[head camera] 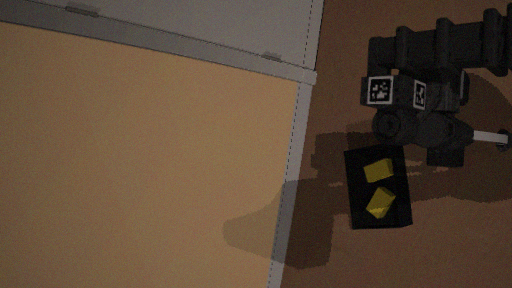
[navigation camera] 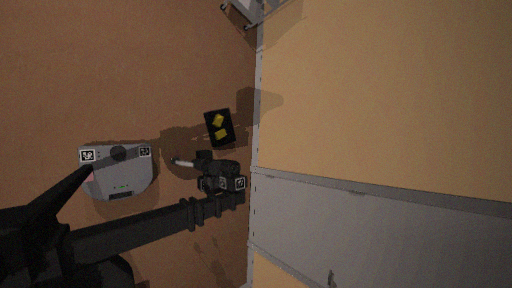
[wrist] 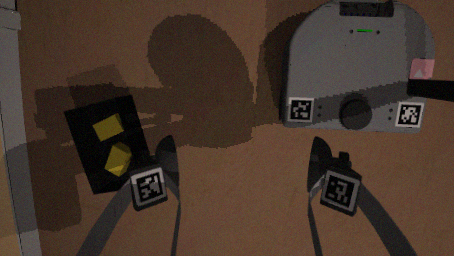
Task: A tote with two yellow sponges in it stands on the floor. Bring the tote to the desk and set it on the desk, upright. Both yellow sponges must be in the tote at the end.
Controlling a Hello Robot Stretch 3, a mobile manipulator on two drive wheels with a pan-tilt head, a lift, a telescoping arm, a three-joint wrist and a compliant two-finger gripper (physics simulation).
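Places are measured from the robot's base along level axes (x ahead, y left, z up), in centimetres.
Pixels of known places: gripper, fingertip midpoint: (navigation camera: 188,158); robot's base, origin of the base link: (navigation camera: 118,151).
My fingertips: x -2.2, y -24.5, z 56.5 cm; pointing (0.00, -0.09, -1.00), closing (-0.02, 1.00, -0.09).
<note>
For each thing: its top centre in the pictures, then the offset to it from my fingertips. "pt": a spot on its surface instead.
- black tote, middle of its top: (head camera: 370,187) (navigation camera: 223,127) dx +18.1, dy -48.2, dz -46.5 cm
- pale baseboard, surface spot: (head camera: 292,165) pt dx +14.8, dy -91.6, dz -51.0 cm
The black tote (head camera: 405,205) (navigation camera: 230,125) (wrist: 86,150) stands upright on the floor near the foot of the wall. Two yellow sponges lie in it: one sponge (head camera: 378,170) (navigation camera: 220,134) (wrist: 108,127) lies nearly flat, the other sponge (head camera: 380,202) (navigation camera: 218,120) (wrist: 118,159) lies turned and looks tilted. My gripper (wrist: 242,154) is open and empty, above the floor and to the right of the tote in the wrist view. The left finger overlaps the tote's right edge there; whether they touch cannot be told. The desk cannot be made out in these views.
A tan wall (head camera: 150,150) (navigation camera: 380,100) with a pale baseboard (head camera: 292,165) (navigation camera: 255,135) runs beside the tote. A grey door (head camera: 200,25) (navigation camera: 320,220) adjoins it. A cart's lower part shows at the navigation view's top. My base (navigation camera: 122,172) (wrist: 357,65) stands across the floor.
</note>
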